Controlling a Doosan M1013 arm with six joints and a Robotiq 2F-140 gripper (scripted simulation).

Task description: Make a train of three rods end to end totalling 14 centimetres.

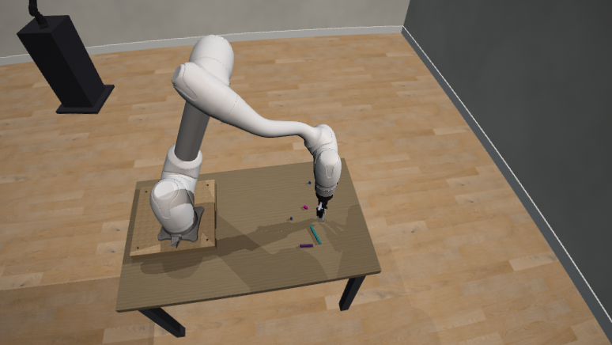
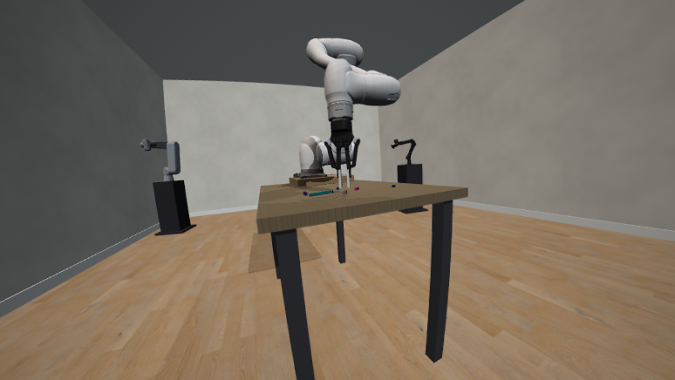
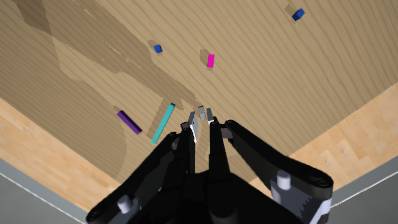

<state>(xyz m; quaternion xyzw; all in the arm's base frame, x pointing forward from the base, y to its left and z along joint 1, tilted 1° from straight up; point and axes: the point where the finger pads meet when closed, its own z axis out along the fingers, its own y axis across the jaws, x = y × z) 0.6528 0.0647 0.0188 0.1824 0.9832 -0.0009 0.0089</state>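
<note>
The grey rod is 5 cm below my hand. Also, from my hand: purple rod: 7 cm behind, 14 cm to the right, 5 cm below; then turquoise rod: 3 cm behind, 8 cm to the right, 5 cm below; then magenta rod: 7 cm behind, 7 cm to the left, 5 cm below.
</note>
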